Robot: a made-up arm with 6 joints.
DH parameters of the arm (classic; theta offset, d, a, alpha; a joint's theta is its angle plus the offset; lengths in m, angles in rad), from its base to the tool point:
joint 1: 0 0.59 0.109 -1.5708
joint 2: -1.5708 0 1.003 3.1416
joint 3: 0 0 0.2 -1.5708
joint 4: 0 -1.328 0 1.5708
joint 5: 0 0 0 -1.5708
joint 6: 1.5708 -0.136 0 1.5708
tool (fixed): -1.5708 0 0 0
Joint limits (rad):
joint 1: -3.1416..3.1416
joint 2: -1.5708..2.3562
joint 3: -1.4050..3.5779
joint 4: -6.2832..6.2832
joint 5: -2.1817..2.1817
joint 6: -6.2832..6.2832
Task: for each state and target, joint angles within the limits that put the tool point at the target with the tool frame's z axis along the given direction. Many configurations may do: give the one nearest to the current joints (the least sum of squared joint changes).
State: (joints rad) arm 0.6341 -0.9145 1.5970 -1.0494 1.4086 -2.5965
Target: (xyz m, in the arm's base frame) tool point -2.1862 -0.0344 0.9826 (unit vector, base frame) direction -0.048 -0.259 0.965
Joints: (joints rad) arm -0.0441 -1.2107 1.7255 -1.2915 1.5381 -1.8055
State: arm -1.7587 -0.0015 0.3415 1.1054 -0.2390 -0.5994
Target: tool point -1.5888 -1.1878 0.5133 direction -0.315 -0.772 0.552
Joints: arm -2.4868 0.7176 -0.0101 1.0838 -0.2129 -0.6320
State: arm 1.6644 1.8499 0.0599 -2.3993 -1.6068 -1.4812
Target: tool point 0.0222 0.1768 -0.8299 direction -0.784 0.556 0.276
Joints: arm 1.3316 1.8991 -0.5844 -2.9847 -1.2726 -2.0601
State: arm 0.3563 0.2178 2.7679 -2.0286 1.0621 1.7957
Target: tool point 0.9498 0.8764 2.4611 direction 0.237 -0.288 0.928
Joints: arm 0.8222 0.9374 2.1448 -2.3227 1.5861 2.5863
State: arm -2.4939 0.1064 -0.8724 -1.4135 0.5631 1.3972
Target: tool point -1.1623 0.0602 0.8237 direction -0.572 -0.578 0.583
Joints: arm -3.1339 -0.1983 -0.9040 -1.0425 0.6296 1.6739
